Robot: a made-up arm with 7 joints.
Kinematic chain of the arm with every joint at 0, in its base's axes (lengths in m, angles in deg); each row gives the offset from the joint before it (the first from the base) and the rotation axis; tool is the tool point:
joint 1: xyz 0 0 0.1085 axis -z
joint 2: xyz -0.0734 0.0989 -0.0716 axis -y
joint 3: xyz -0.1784 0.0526 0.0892 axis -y
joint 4: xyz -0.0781 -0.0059 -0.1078 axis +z
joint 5: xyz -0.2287 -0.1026 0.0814 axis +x
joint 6: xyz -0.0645 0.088 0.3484 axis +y
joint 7: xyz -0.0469 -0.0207 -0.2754 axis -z
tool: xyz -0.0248 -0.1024 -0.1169
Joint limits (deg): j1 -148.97..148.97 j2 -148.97..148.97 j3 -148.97..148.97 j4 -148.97..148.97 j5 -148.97..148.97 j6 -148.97..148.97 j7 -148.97..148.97
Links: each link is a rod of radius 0.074 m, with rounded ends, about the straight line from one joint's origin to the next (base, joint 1, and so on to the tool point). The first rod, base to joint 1, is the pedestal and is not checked.
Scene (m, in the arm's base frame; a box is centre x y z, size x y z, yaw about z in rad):
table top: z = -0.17
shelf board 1: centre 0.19 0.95 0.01 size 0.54 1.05 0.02 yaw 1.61
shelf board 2: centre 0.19 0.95 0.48 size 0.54 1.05 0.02 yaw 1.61
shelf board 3: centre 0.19 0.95 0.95 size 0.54 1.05 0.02 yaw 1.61
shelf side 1: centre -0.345 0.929 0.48 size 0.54 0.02 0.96 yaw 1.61
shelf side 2: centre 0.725 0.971 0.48 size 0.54 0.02 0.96 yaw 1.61
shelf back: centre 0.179 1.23 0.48 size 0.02 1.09 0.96 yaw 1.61
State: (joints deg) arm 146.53 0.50 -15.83 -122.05 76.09 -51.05 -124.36
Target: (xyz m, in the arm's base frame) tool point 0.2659 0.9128 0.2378
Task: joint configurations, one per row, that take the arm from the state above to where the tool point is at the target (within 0.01 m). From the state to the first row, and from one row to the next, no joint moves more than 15 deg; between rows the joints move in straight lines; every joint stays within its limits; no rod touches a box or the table.
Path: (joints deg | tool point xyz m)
1: 133.51 2.56 -14.94 -116.97 78.81 -64.37 -123.48 | 0.5705 0.2967 0.3168
2: 120.50 4.62 -14.06 -111.88 81.53 -77.68 -122.61 | 0.5381 0.5180 0.3104
3: 107.48 6.68 -13.17 -106.80 84.25 -91.00 -121.73 | 0.4357 0.7314 0.2841
4: 94.46 8.74 -12.28 -101.71 86.97 -104.31 -120.85 | 0.2659 0.9128 0.2377

